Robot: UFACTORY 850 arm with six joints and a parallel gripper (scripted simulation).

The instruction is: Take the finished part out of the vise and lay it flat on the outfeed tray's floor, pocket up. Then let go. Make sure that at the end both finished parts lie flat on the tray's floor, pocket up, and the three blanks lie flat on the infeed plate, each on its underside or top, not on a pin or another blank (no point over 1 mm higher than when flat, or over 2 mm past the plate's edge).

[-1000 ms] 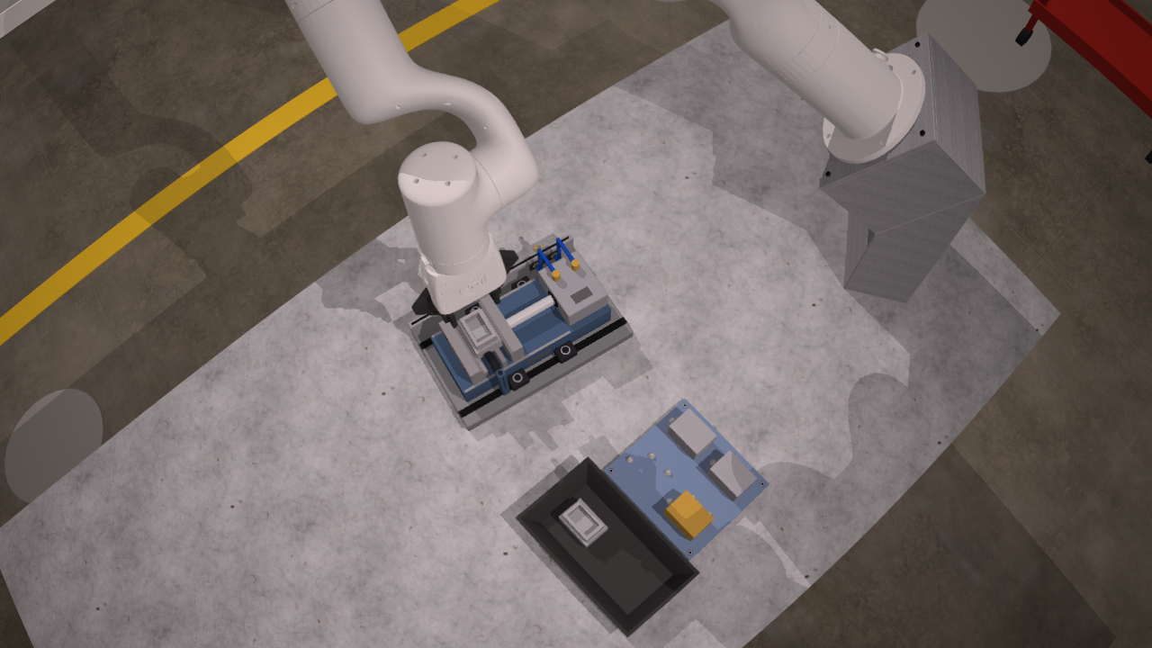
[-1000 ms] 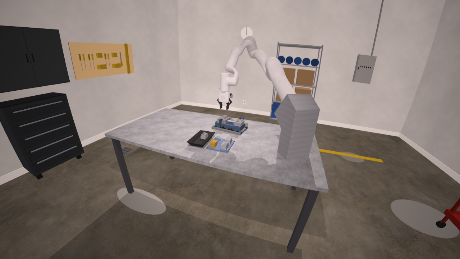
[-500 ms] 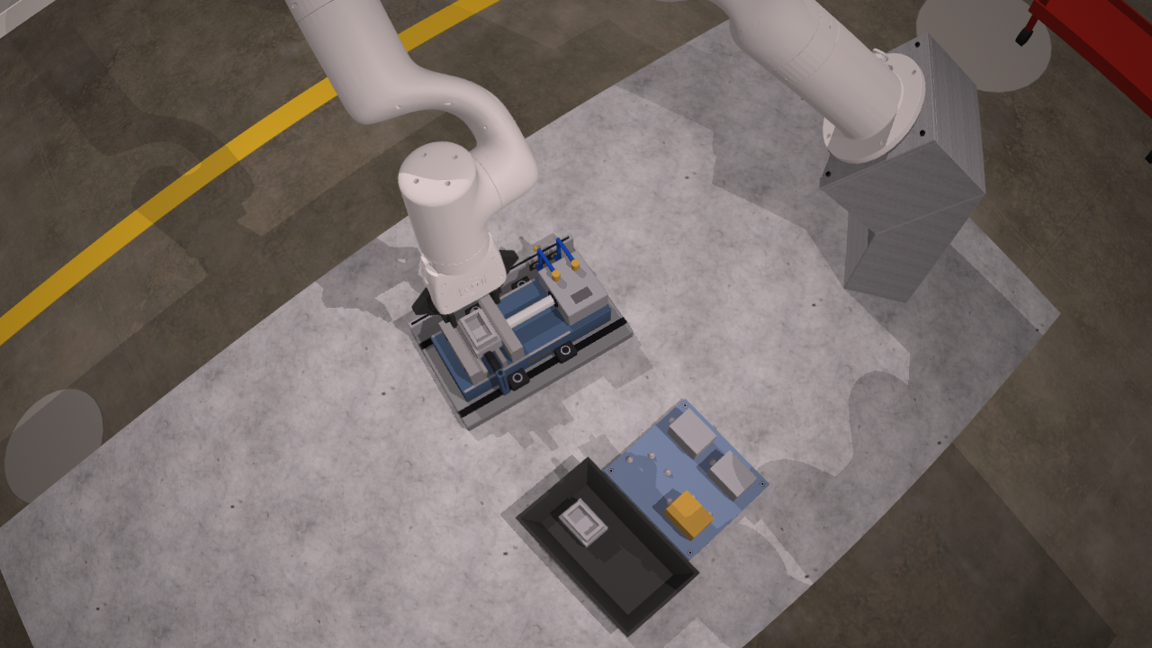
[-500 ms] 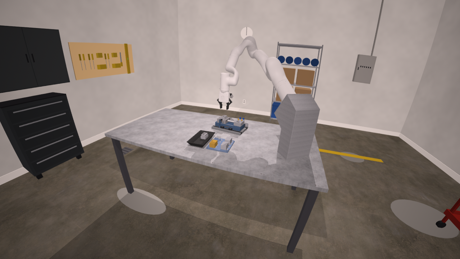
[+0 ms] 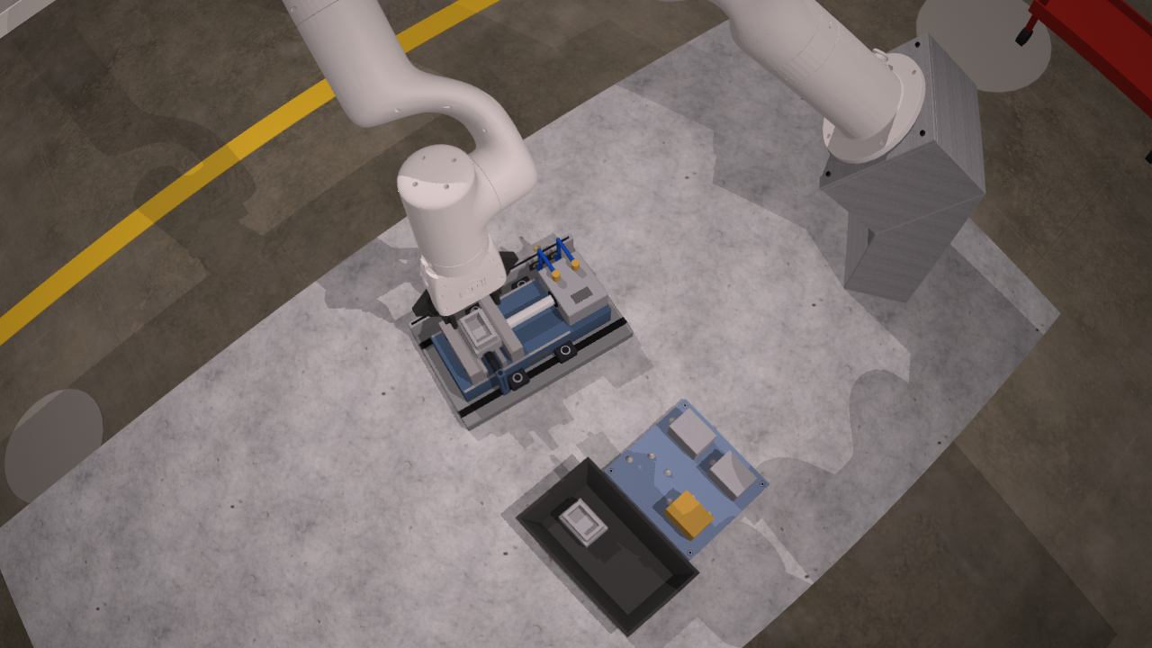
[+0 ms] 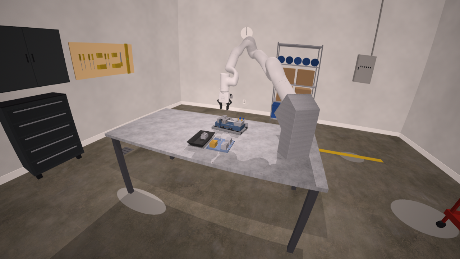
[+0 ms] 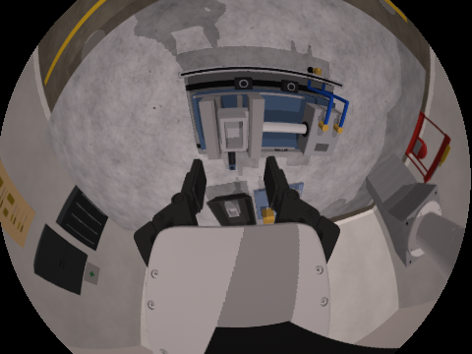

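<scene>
The vise lies 60 mm behind my hand, 30 mm to the left of it and 160 mm below it. From my hand the other things lie so: blue fixture plate (10 mm ahead, 370 mm to the left, 190 mm below); then yellow block (70 mm ahead, 400 mm to the left, 170 mm below).
</scene>
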